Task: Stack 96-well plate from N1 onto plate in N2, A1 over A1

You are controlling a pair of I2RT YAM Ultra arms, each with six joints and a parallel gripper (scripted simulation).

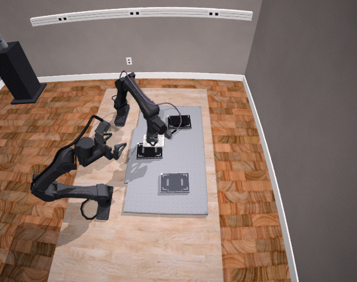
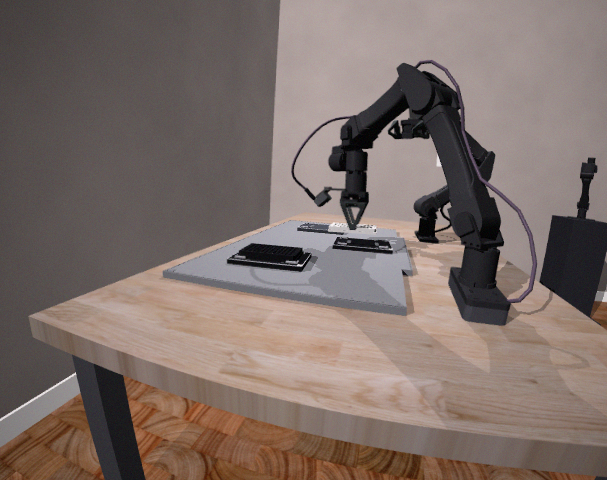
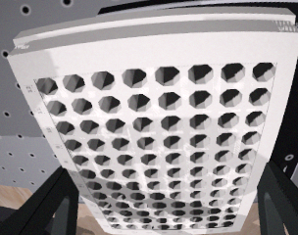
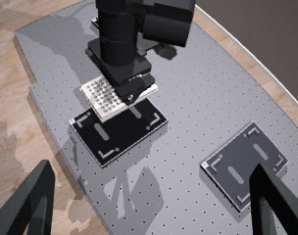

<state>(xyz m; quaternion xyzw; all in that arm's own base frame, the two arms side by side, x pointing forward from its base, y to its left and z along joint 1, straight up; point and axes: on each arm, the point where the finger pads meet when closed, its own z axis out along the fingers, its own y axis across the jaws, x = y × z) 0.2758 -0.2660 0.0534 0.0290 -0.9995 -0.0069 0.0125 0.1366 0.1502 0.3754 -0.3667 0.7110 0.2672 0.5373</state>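
The black 96-well plate is 16 cm ahead of my left hand, 21 cm to the left of it and 5 cm below it. Round my left hand: grey plate nest: 13 cm ahead, 26 cm to the right, 6 cm below; white 96-well plate: 1 cm below; black plate nest: 3 cm behind, 4 cm to the right, 6 cm below.
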